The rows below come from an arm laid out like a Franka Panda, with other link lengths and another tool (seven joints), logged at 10 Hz.
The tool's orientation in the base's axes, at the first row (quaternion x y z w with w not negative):
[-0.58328, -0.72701, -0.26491, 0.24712]
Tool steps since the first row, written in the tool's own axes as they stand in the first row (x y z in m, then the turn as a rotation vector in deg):
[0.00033, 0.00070, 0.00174, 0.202, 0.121, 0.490]
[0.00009, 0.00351, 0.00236, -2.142, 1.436, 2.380]
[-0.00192, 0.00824, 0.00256, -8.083, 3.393, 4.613]
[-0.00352, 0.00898, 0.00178, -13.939, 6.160, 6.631]
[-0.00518, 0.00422, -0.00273, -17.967, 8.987, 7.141]
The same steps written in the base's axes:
[0.00053, 0.00153, -0.00099, 0.054, 0.497, -0.215]
[0.00330, 0.00228, -0.00134, 1.709, 0.324, -3.048]
[0.00832, 0.00182, -0.00237, 4.686, -2.082, -8.476]
[0.00940, 0.00028, -0.00280, 8.449, -4.427, -13.610]
[0.00529, -0.00480, -0.00104, 11.987, -6.466, -16.404]

